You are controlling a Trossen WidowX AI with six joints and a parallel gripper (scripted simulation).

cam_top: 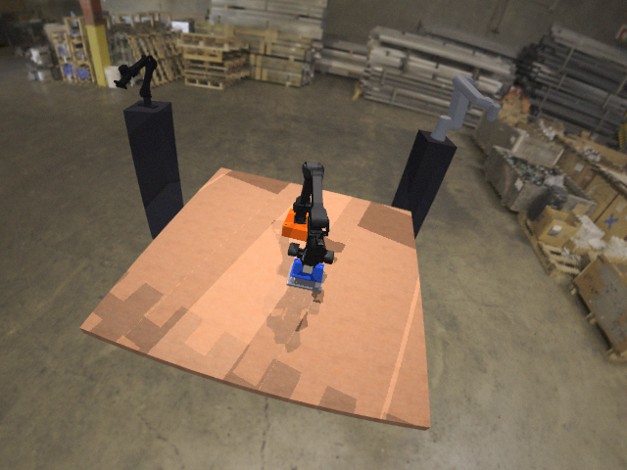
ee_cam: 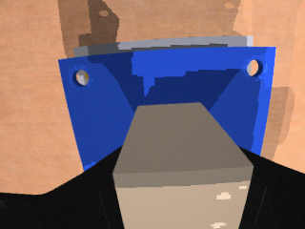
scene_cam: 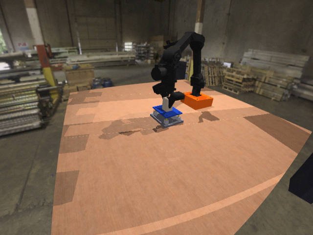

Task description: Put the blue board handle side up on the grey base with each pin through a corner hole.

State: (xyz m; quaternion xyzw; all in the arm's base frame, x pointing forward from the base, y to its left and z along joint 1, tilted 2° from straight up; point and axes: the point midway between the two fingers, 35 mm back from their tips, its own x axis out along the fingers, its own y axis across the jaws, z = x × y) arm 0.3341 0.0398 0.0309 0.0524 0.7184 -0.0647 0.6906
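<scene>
Right now my gripper tip is right at the blue board. Round my gripper tip: grey base 70 mm below.
</scene>
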